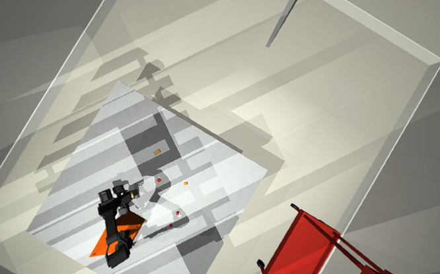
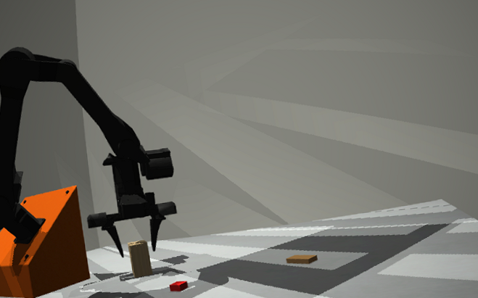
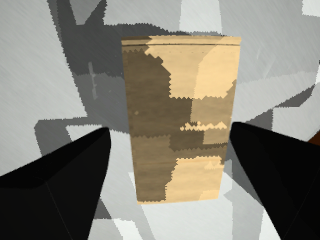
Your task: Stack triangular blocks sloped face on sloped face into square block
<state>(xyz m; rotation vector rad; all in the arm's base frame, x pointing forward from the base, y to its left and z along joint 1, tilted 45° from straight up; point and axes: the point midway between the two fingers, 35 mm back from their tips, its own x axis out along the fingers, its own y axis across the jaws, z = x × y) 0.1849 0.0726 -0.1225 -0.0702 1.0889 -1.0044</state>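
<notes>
My gripper tip is 10 mm below the lighter triangular block. From my gripper tip the other things lie so: darker triangular block: 20 mm ahead, 20 mm to the right, 20 mm below; flat brown block: 350 mm ahead, 20 mm to the left, 40 mm below; orange piece: 280 mm ahead, 290 mm to the right, 40 mm below.
</notes>
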